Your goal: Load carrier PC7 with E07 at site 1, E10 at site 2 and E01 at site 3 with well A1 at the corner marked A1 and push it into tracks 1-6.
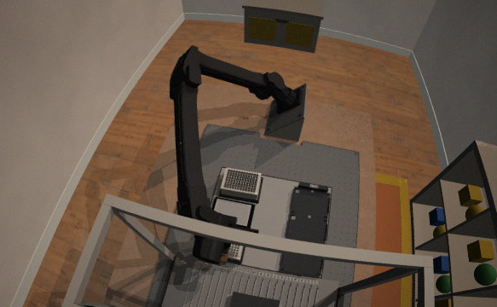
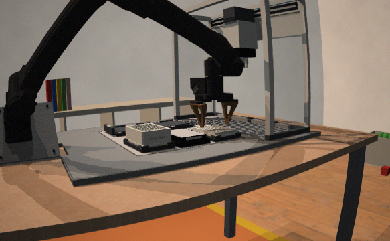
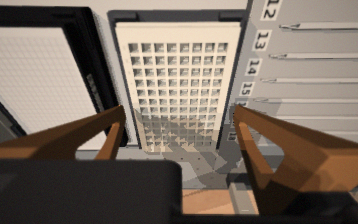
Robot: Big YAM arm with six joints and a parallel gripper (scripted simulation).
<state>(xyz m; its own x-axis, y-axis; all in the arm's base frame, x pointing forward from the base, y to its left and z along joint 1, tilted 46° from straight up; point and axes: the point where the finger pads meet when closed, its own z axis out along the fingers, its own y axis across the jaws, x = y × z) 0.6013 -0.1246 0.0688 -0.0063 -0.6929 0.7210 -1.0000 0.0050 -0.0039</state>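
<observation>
My gripper is now 2 cm above the 96-well plate E01. The rest, counted from my hand: nest S1: 22 cm behind, 4 cm below, 1 cm to the left; then nest S3: 4 cm below; then nest S2: 12 cm behind, 4 cm below.
</observation>
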